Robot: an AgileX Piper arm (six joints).
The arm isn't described. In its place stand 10 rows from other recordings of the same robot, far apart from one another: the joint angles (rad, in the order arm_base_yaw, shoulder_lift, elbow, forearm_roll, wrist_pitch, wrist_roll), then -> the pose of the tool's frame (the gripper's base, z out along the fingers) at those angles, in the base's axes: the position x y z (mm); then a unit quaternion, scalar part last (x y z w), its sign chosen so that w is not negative.
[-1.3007 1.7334 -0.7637 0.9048 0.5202 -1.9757] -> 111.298, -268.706, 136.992, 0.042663, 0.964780, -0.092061, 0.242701
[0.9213 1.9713 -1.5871 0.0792 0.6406 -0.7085] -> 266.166, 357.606, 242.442, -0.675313, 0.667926, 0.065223, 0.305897
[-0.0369 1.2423 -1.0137 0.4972 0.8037 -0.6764] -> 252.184, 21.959, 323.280, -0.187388, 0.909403, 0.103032, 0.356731
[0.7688 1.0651 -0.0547 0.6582 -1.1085 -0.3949] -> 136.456, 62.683, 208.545, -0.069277, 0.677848, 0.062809, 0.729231
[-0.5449 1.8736 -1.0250 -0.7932 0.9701 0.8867] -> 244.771, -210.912, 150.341, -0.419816, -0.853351, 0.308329, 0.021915
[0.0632 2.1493 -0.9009 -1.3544 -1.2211 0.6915] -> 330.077, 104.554, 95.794, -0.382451, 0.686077, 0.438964, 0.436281
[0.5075 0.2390 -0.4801 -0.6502 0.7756 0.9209] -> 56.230, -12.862, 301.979, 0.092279, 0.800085, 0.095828, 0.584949
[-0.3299 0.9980 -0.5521 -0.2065 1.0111 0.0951] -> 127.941, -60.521, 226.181, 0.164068, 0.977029, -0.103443, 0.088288
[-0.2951 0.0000 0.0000 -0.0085 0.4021 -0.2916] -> 49.670, -15.415, 177.172, -0.000772, 0.809229, -0.173365, 0.561331
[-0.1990 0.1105 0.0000 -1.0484 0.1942 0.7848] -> 59.566, -27.538, 197.820, 0.034600, 0.747237, -0.210010, 0.629552
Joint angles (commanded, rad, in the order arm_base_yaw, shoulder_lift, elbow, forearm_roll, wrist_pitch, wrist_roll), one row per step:
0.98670 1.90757 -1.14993 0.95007 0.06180 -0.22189
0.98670 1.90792 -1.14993 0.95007 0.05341 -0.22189
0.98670 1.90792 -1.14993 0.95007 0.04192 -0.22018
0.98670 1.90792 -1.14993 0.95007 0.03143 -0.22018
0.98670 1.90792 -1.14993 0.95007 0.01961 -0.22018
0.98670 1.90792 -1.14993 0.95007 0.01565 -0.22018
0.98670 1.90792 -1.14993 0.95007 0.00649 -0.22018
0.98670 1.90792 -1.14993 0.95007 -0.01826 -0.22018
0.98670 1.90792 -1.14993 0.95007 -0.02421 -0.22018
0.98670 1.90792 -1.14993 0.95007 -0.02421 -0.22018
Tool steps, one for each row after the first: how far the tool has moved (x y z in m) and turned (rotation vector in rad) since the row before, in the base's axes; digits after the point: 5 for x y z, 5 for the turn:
0.00070 -0.00007 0.00018 0.00144 -0.00604 -0.00535
0.00094 -0.00012 0.00044 0.00304 -0.00740 -0.00842
0.00085 -0.00012 0.00041 0.00216 -0.00779 -0.00668
0.00096 -0.00014 0.00047 0.00244 -0.00878 -0.00753
0.00032 -0.00005 0.00016 0.00082 -0.00294 -0.00252
0.00074 -0.00012 0.00037 0.00189 -0.00680 -0.00584
0.00197 -0.00034 0.00103 0.00511 -0.01838 -0.01577
0.00047 -0.00009 0.00025 0.00123 -0.00442 -0.00379
0.00000 0.00000 0.00000 0.00000 0.00000 0.00000

